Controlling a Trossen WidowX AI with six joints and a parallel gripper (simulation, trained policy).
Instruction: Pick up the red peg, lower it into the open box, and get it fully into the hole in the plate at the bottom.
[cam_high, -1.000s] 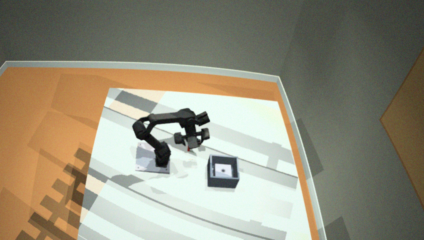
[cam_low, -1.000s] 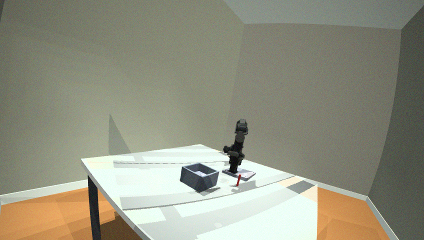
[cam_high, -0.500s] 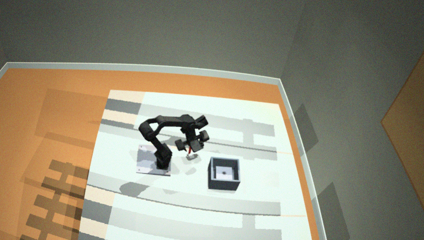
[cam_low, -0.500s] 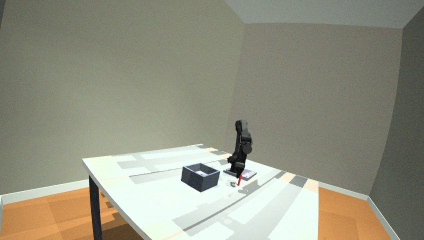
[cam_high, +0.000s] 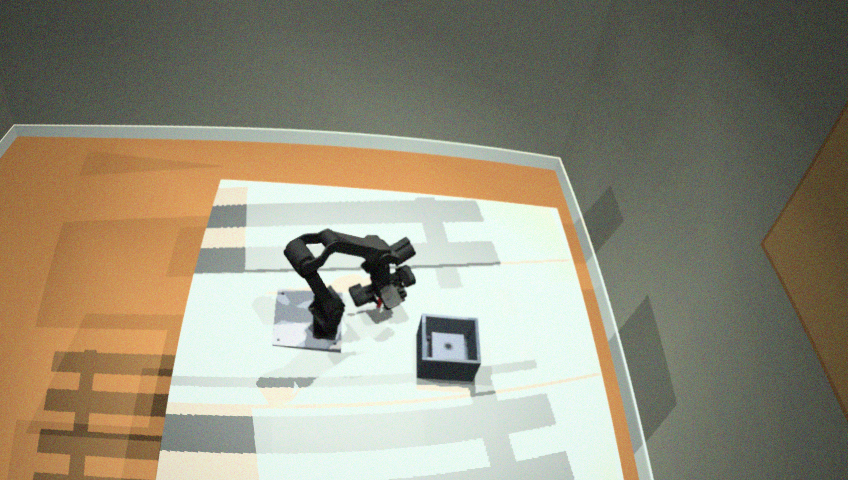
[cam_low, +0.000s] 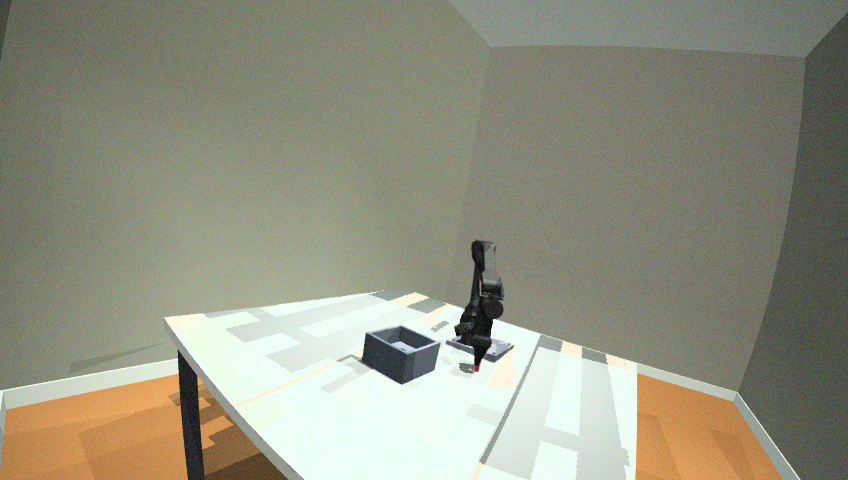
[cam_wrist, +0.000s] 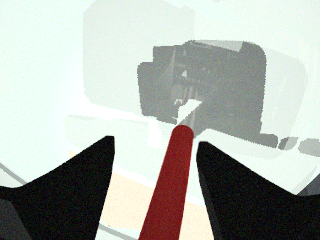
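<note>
Right now my gripper tip is 18 cm short of the light grey plate, 17 cm to the left of it and 2 cm below it. From my gripper tip the other things lie so: grey box: 18 cm ahead, 17 cm to the right; red peg: 1 cm behind, 1 cm above.
</note>
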